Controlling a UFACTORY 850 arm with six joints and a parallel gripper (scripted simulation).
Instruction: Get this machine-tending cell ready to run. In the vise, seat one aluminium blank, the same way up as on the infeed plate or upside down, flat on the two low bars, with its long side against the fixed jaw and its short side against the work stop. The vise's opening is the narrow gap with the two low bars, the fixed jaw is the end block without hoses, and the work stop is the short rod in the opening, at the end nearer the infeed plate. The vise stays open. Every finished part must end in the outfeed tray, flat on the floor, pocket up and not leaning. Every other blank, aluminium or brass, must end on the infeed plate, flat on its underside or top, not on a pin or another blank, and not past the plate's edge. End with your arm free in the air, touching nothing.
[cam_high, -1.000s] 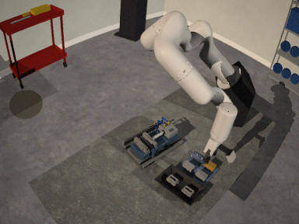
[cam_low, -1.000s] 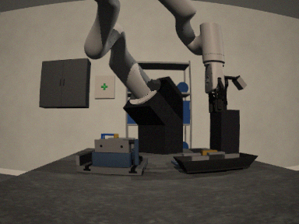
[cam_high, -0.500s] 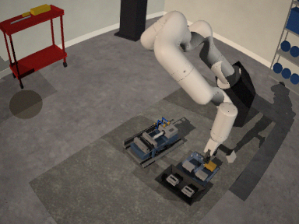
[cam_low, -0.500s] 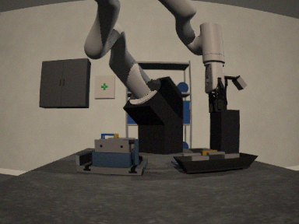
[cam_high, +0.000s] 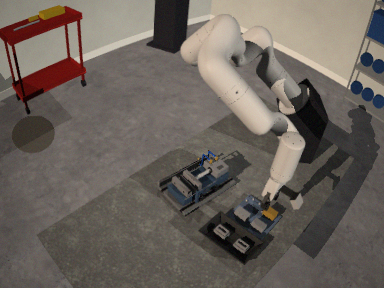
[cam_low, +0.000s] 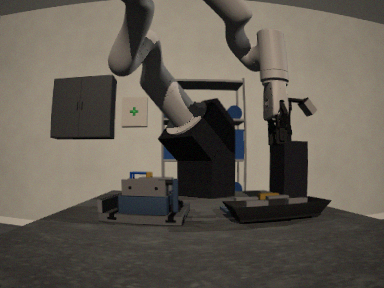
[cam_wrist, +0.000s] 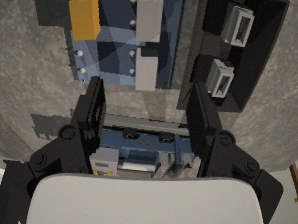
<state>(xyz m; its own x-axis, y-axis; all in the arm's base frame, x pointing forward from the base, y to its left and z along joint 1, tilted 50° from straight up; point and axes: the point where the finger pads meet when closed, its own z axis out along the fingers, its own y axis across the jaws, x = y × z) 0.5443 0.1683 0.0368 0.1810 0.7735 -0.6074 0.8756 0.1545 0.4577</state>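
The brass blank lies 17 cm below my hand, 9 cm behind it and 2 cm to the left of it. From my hand the other things lie so: vise: 33 cm to the right, 16 cm below, 6 cm behind.
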